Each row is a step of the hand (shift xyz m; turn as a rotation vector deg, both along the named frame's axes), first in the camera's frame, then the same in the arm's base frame.
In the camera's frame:
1: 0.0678 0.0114 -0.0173 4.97 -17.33 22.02
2: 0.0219 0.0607 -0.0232 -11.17 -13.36 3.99
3: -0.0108 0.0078 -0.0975 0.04 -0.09 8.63
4: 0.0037 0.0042 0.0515 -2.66 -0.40 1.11
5: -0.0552 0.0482 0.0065 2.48 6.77 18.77
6: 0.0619 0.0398 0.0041 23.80 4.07 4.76
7: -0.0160 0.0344 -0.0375 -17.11 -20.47 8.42
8: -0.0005 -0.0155 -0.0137 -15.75 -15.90 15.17
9: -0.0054 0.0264 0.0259 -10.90 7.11 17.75
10: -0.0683 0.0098 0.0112 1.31 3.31 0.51
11: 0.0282 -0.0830 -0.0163 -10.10 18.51 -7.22
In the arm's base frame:
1: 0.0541 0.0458 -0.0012 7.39 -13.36 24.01
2: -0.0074 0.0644 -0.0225 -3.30 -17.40 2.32
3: 0.0119 0.0062 -0.0975 -2.11 -0.51 8.35
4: -0.0122 0.0028 0.0503 -2.26 -1.78 0.46
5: -0.0717 0.0121 -0.0114 -6.21 6.08 18.13
6: 0.0292 0.0659 0.0155 16.20 15.57 10.03
7: -0.0213 0.0230 -0.0432 -5.64 -26.79 5.78
8: 0.0110 -0.0128 -0.0120 -8.58 -22.54 12.23
9: -0.0246 0.0184 0.0214 -17.09 -0.52 13.86
10: -0.0638 -0.0277 -0.0067 -0.76 3.48 0.52
11: 0.0699 -0.0553 -0.0015 -15.96 10.93 -11.07

